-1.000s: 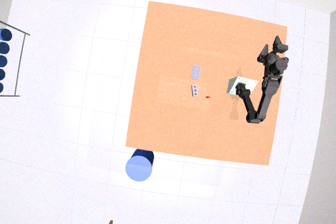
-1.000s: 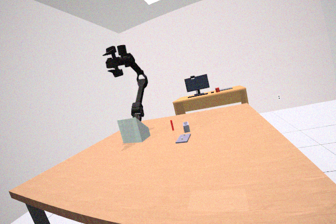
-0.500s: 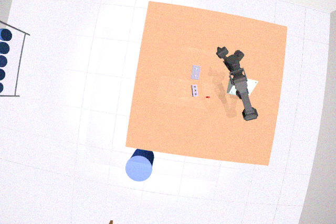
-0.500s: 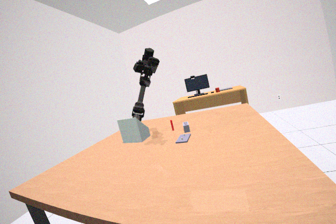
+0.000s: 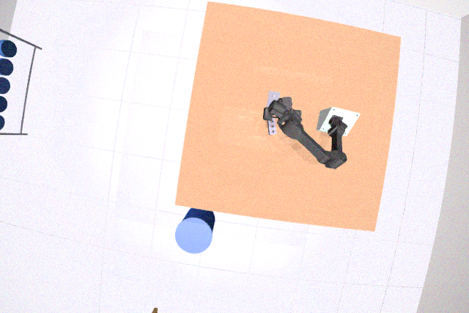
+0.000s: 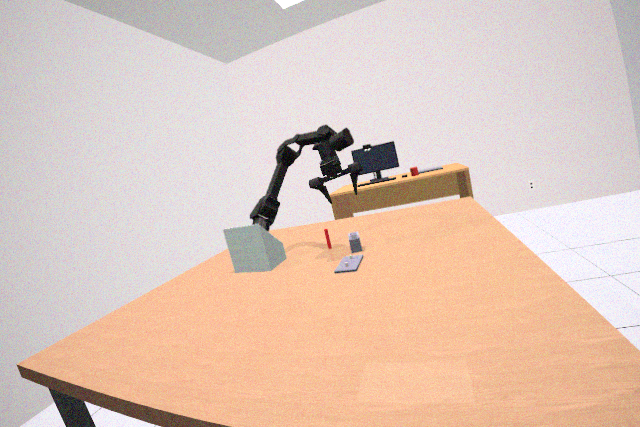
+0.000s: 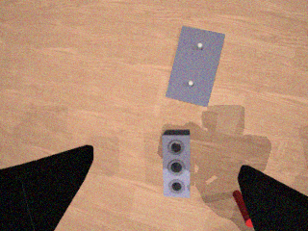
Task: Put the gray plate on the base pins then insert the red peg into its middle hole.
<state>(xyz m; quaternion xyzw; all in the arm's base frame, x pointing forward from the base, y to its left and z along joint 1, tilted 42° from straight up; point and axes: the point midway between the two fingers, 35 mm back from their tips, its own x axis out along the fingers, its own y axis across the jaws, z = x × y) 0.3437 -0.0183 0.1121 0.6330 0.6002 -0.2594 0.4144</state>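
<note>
My gripper tip is now 16 cm above the gray plate, 6 cm to the right of it and 2 cm past it. Also, from my gripper tip: red peg (16 cm below, 13 cm behind, 8 cm to the left).
</note>
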